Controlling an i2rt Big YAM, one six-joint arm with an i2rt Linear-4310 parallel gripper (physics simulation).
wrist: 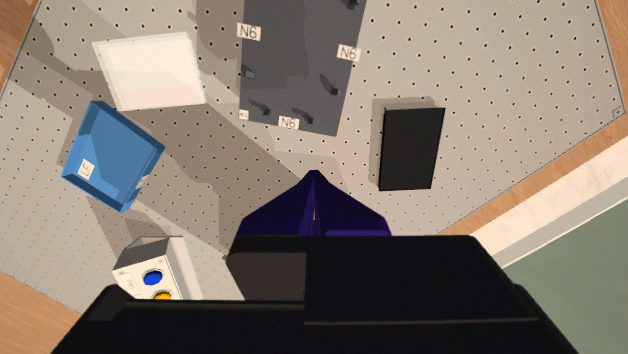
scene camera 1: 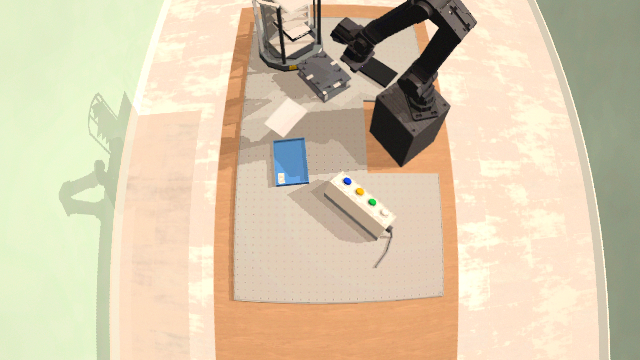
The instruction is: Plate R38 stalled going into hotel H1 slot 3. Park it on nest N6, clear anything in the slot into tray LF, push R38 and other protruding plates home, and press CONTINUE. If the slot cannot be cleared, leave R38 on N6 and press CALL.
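Where they show: gripper, fingertip midpoint: point(wrist: 314, 177) point(scene camera 1: 350, 67); arm's base, origin of the base link: point(scene camera 1: 420, 101).
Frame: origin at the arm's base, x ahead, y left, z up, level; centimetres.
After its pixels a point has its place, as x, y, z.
Hotel H1 point(scene camera 1: 282, 45) @(36.8, -35.2, -7.9) stands at the top left in the scene view. Pale plates show inside, and a dark-edged plate point(scene camera 1: 300, 33) @(29.8, -39.1, -7.5) sits low among them; I cannot read which is R38 or what is in slot 3. Nest N6 point(scene camera 1: 324, 75) @(24.0, -25.7, -18.4) point(wrist: 280, 55) @(25.2, -26.1, -18.4) is a dark grey block with posts beside the hotel, with no plate on the part seen. Blue tray LF point(scene camera 1: 290, 160) @(40.8, 1.4, -24.1) point(wrist: 112, 150) @(41.8, 0.6, -24.1) holds no visible object. The button box point(scene camera 1: 356, 210) @(24.5, 23.6, -17.8) point(wrist: 145, 265) @(27.2, 12.3, -18.0) has blue, yellow, green and white buttons; labels are unclear. My gripper point(wrist: 314, 177) @(16.5, -20.4, -7.2) is shut and empty, above the board.
A white flat plate or pad point(scene camera 1: 285, 117) @(39.8, -14.1, -23.1) point(wrist: 150, 72) @(39.7, -14.5, -23.1) lies between tray LF and the nest. A black flat block point(scene camera 1: 381, 72) @(2.2, -26.6, -23.0) point(wrist: 412, 150) @(3.2, -28.0, -23.1) lies beyond the nest, near the arm. The arm's black base point(scene camera 1: 402, 127) @(7.6, 6.3, -2.8) stands on the right. A cable point(scene camera 1: 387, 252) @(17.0, 37.6, -23.7) trails from the button box.
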